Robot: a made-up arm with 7 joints. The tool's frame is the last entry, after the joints. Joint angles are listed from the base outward. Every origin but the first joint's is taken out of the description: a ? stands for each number. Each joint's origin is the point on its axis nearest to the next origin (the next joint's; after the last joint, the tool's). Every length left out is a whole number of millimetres.
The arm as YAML. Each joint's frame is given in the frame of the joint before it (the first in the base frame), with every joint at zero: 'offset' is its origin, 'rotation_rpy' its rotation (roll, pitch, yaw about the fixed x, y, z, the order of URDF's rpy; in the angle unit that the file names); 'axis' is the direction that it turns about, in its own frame. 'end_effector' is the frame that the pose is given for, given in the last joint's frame.
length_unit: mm
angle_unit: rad
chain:
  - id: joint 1
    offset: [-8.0, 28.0, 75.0]
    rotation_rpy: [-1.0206, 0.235, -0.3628]
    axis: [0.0, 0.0, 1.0]
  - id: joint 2
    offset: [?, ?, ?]
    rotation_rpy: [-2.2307, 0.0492, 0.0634]
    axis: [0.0, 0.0, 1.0]
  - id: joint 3
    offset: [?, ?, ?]
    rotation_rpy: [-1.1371, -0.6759, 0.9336]
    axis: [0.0, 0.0, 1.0]
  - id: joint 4
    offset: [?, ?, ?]
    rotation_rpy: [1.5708, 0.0, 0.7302]
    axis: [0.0, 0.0, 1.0]
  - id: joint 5
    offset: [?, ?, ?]
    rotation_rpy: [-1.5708, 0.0, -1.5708]
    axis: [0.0, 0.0, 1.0]
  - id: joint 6
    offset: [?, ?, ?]
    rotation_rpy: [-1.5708, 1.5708, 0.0]
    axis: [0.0, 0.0, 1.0]
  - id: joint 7
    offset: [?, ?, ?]
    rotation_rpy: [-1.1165, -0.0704, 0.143]
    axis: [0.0, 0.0, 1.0]
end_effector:
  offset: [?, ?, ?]
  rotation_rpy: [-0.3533, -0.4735, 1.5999]
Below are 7 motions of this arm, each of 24 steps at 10 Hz.
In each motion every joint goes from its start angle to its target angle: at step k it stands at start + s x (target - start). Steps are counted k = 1, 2, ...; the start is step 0. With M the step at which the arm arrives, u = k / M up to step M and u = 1 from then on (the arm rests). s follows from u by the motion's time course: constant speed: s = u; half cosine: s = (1 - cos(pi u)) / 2; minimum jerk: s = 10 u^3 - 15 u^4 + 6 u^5.
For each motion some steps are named. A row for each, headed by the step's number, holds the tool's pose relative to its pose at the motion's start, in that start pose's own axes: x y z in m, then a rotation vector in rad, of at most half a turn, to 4 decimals.
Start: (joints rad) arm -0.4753 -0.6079 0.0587 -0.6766 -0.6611 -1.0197 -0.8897
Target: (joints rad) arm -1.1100 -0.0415 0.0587 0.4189 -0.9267 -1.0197 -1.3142
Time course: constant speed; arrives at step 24
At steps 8, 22, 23, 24:
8: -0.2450 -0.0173 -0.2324 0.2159 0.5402 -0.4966
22: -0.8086 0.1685 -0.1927 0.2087 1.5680 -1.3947
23: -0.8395 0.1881 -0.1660 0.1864 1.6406 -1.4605
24: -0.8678 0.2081 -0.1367 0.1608 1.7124 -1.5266

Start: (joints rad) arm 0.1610 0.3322 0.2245 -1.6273 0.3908 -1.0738 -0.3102
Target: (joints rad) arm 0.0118 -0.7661 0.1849 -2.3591 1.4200 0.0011 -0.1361
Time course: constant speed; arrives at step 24
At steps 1, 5, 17, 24:
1: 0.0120 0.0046 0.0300 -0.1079 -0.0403 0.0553
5: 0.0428 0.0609 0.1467 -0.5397 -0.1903 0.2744
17: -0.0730 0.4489 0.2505 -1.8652 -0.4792 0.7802
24: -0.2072 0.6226 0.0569 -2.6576 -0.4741 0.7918

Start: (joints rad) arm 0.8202 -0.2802 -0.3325 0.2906 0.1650 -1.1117 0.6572
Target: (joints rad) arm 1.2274 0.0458 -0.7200 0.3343 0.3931 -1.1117 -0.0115
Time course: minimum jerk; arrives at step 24
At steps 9, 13, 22, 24:
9: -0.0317 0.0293 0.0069 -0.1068 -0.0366 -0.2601
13: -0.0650 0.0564 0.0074 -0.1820 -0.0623 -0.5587
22: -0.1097 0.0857 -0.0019 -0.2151 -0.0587 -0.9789
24: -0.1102 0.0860 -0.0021 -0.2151 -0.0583 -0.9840

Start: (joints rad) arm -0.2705 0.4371 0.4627 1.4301 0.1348 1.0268 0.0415
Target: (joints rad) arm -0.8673 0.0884 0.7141 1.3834 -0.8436 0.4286 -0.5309
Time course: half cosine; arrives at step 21
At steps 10, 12, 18, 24:
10: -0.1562 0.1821 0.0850 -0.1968 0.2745 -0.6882
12: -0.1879 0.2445 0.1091 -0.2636 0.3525 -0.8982
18: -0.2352 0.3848 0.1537 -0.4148 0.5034 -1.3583
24: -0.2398 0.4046 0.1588 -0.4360 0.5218 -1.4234

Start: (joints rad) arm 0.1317 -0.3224 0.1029 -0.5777 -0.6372 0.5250 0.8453
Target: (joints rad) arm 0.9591 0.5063 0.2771 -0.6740 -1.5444 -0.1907 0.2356
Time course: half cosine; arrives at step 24
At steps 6, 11, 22, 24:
6: -0.0016 0.1001 0.0011 -0.1988 -0.0138 -0.2422
11: 0.0288 0.2474 -0.0771 -0.6015 -0.1441 -0.6744
22: 0.1266 0.2068 -0.3793 -1.2207 -0.8628 -1.2297
24: 0.1299 0.1982 -0.3880 -1.2325 -0.8952 -1.2387

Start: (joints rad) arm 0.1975 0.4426 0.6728 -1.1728 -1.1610 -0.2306 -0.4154
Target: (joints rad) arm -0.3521 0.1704 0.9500 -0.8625 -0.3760 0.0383 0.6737
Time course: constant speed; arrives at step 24
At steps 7, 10, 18, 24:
7: -0.0745 0.0028 0.0679 0.0628 0.1332 0.2134
10: -0.1007 0.0055 0.0936 0.1251 0.1980 0.2994
18: -0.1570 0.0120 0.1446 0.3987 0.3570 0.4968
24: -0.1934 0.0145 0.1592 0.6984 0.4291 0.6031

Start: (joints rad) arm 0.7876 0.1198 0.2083 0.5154 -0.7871 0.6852 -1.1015
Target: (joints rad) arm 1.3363 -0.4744 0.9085 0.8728 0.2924 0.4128 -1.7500
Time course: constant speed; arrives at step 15
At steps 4, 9, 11, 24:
4: 0.1444 0.1856 -0.0306 0.0280 0.1101 0.1695
9: 0.2908 0.4187 0.0163 -0.0983 0.1331 0.4315
11: 0.3322 0.5021 0.0530 -0.1995 0.1030 0.5319
24: 0.3848 0.6379 0.1350 -0.4775 -0.0213 0.6948

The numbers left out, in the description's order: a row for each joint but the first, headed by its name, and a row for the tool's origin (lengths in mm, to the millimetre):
joint 2: -63.0 77.0 0.0
joint 3: 102.0 -102.0 0.0
joint 4: 23.0 -162.0 0.0
joint 5: -248.0 36.0 0.0
joint 6: -135.0 312.0 0.0
joint 7: 292.0 -97.0 0.0
tool: -77.0 -1.0 0.0

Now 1 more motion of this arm.
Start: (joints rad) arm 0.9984 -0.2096 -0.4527 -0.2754 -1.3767 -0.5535 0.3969
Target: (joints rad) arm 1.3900 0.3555 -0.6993 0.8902 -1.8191 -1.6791 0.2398
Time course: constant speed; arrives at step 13
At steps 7, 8, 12, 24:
7: -0.1089 0.4338 -0.0409 -0.3636 -0.5272 -0.9036
8: -0.0961 0.4826 -0.0742 -0.4017 -0.6422 -0.9965
12: 0.0045 0.6070 -0.2285 -0.5151 -1.1669 -1.2385
24: 0.0380 0.6201 -0.2664 -0.5343 -1.3080 -1.2624

